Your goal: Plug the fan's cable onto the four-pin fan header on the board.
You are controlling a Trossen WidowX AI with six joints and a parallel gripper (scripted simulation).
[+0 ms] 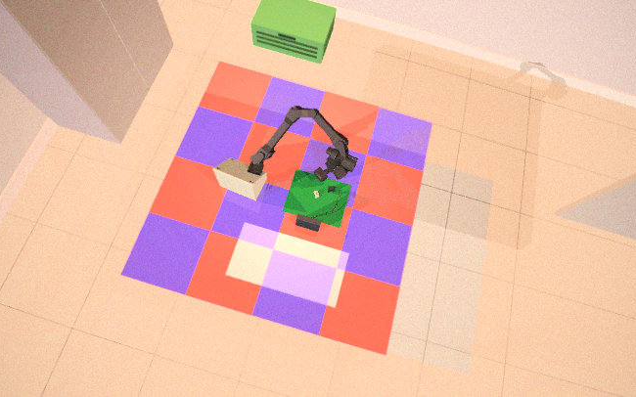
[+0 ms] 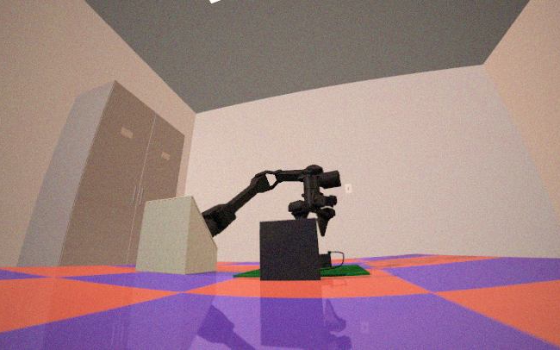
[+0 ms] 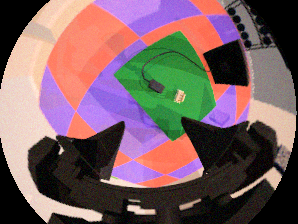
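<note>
My gripper tip is now 80 mm above the black plug, 50 mm to the left of it and 30 mm short of it. The rest, counted from my gripper tip: green board 120 mm below, 100 mm to the right, 30 mm behind; then dark fan block 260 mm to the right, 50 mm behind, 40 mm below; then four-pin header 100 mm below, 90 mm to the right, 40 mm behind.
</note>
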